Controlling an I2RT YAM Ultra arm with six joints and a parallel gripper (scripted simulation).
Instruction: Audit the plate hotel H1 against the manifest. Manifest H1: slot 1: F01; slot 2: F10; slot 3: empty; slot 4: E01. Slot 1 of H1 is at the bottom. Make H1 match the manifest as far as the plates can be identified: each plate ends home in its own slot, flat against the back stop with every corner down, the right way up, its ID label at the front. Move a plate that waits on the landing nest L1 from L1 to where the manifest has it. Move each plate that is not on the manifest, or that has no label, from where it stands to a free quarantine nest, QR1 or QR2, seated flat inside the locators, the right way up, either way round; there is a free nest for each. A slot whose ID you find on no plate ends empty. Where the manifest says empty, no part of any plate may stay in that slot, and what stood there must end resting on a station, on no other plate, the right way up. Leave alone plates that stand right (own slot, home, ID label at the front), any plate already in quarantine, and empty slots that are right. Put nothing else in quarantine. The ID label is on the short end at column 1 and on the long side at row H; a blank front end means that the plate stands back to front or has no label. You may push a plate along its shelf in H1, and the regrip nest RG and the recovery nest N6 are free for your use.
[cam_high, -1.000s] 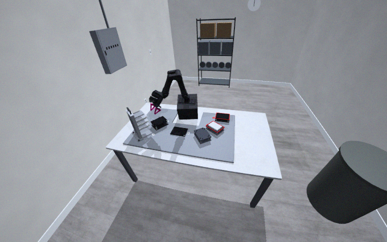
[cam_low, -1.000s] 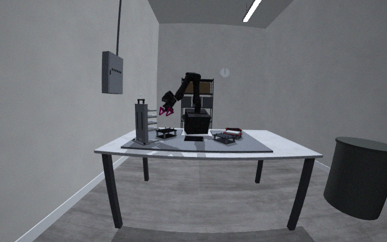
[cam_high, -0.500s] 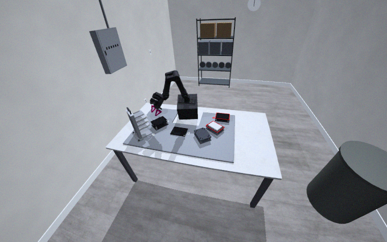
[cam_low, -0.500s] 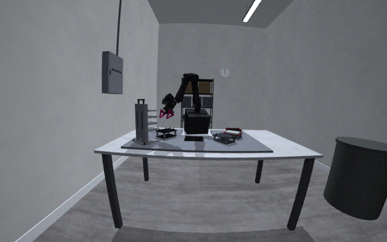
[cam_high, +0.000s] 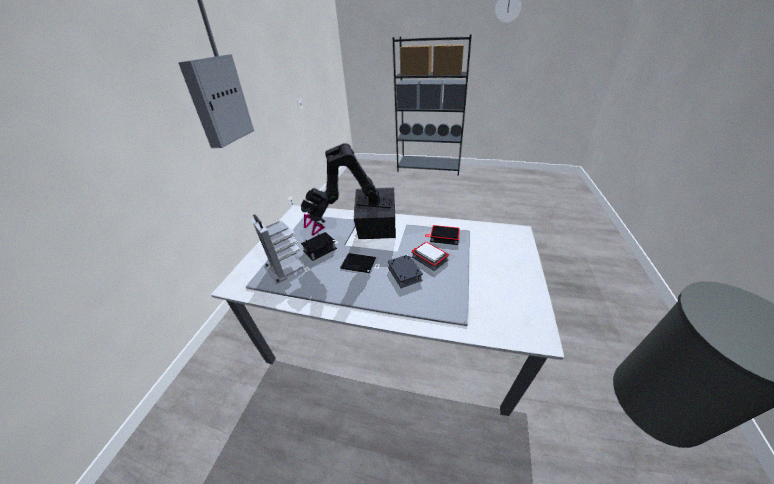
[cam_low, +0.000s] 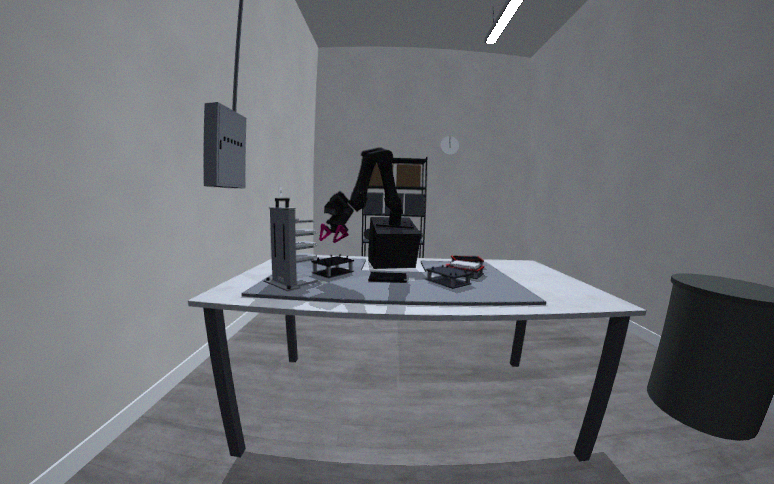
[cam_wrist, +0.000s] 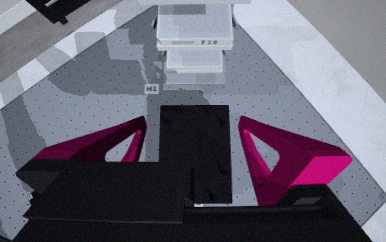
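Right now the black regrip nest is 100 mm below my hand, 30 mm behind it and 20 mm to the left of it. From my hand the other things lie so: H1 tag 160 mm below, 140 mm ahead, 10 mm to the left.
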